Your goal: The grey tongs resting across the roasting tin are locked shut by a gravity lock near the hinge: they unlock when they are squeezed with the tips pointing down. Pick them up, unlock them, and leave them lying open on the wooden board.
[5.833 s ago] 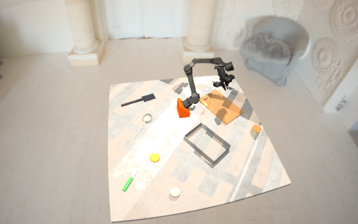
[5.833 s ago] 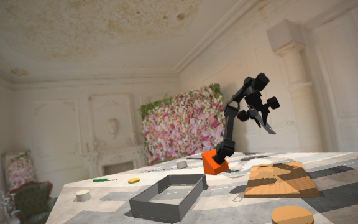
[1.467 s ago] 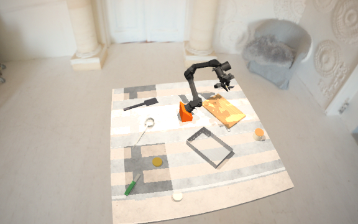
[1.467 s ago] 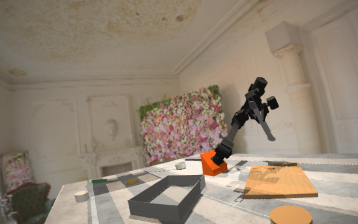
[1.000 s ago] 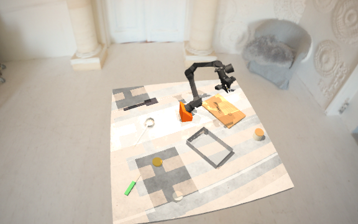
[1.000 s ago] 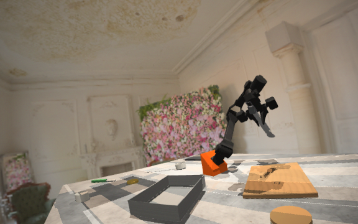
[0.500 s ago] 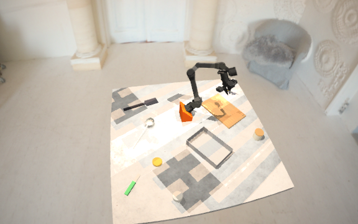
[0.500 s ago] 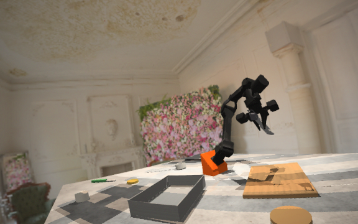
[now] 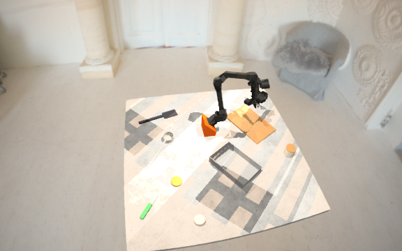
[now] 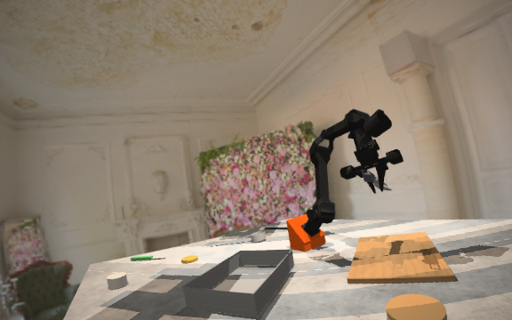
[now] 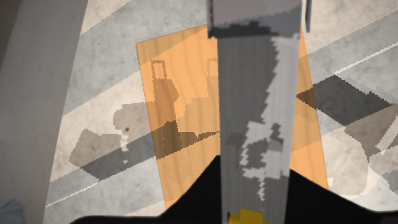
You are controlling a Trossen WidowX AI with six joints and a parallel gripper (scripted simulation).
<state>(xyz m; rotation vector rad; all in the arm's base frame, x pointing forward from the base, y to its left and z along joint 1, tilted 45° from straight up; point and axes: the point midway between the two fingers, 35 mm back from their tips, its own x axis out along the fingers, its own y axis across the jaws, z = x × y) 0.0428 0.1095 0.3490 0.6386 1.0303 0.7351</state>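
Now: the yellow lock piece 10 mm behind my gripper tip, 10 mm to the right of it and 40 mm above it. The rest, counted from my gripper tip: grey roasting tin (310 mm ahead, 280 mm to the right, 180 mm below); then black spatula (290 mm behind, 670 mm to the right, 200 mm below); then wooden board (30 mm behind, 10 mm to the left, 190 mm below).
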